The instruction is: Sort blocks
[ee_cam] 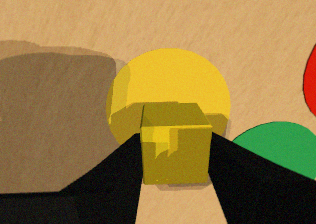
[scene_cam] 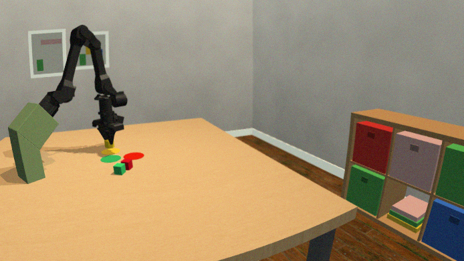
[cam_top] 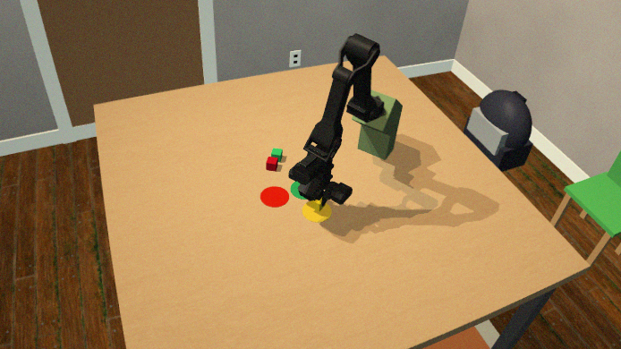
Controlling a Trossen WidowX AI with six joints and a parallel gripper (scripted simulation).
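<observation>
Right now my hand is 70 mm above the yellow circle. From my hand the other things lie so: green circle 40 mm ahead, 90 mm to the right, 70 mm below; then red circle 130 mm ahead, 60 mm to the right, 70 mm below; then yellow block 40 mm below.
</observation>
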